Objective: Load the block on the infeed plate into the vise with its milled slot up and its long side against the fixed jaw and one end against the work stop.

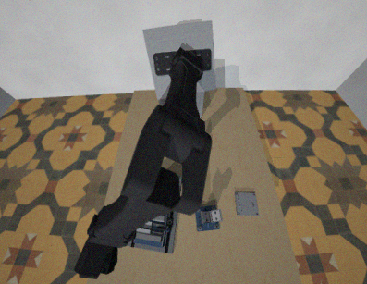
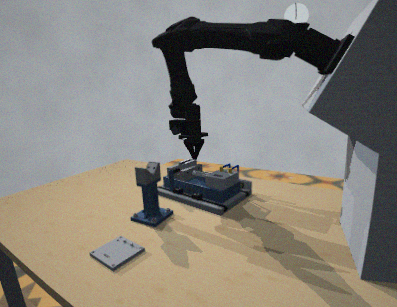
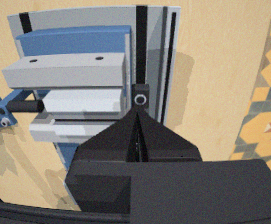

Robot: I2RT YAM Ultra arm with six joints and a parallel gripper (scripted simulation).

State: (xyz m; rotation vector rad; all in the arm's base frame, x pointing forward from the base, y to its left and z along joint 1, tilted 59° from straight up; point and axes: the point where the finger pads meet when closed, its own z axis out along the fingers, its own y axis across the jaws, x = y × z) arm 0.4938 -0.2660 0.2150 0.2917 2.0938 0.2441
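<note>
My hand is 10 mm short of the part, 40 mm to the right of it and 10 mm above it. Round my hand: fixed jaw (40 mm ahead, 50 mm to the left, 30 mm below); then moving jaw (20 mm behind, 70 mm to the left, 30 mm below); then work stop (20 mm ahead, 110 mm to the left, 20 mm below).
</note>
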